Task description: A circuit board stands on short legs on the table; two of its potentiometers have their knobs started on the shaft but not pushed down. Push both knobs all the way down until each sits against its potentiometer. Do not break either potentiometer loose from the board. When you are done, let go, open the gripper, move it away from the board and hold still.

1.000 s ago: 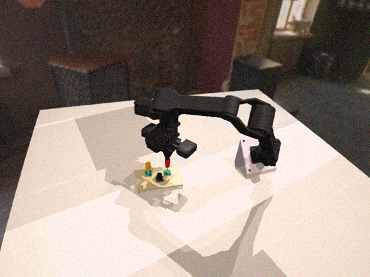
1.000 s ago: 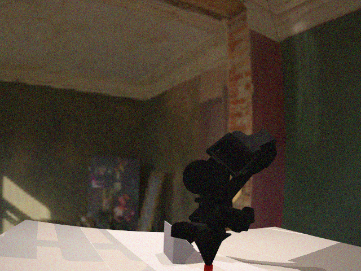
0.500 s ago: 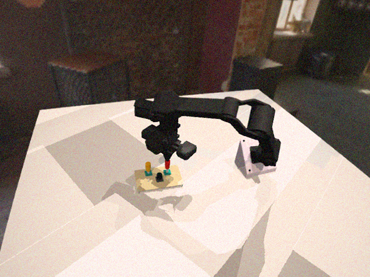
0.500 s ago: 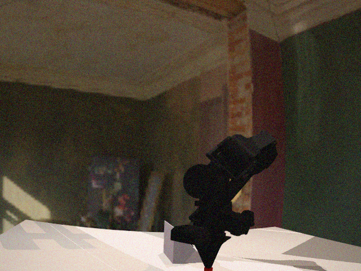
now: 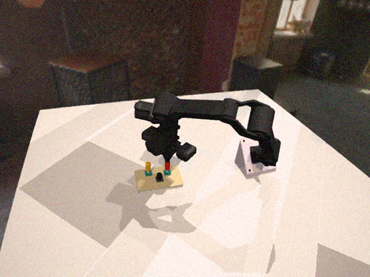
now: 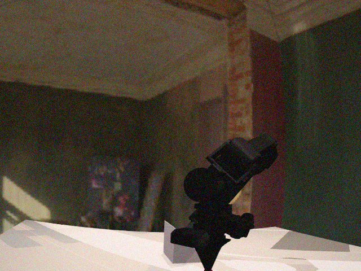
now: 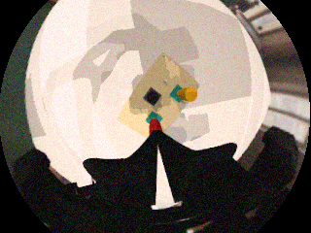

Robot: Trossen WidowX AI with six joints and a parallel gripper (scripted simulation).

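Right now the red knob is 20 mm below my gripper tip. From my gripper tip the other things lie so: orange knob: 70 mm ahead, 20 mm below, 10 mm to the right.
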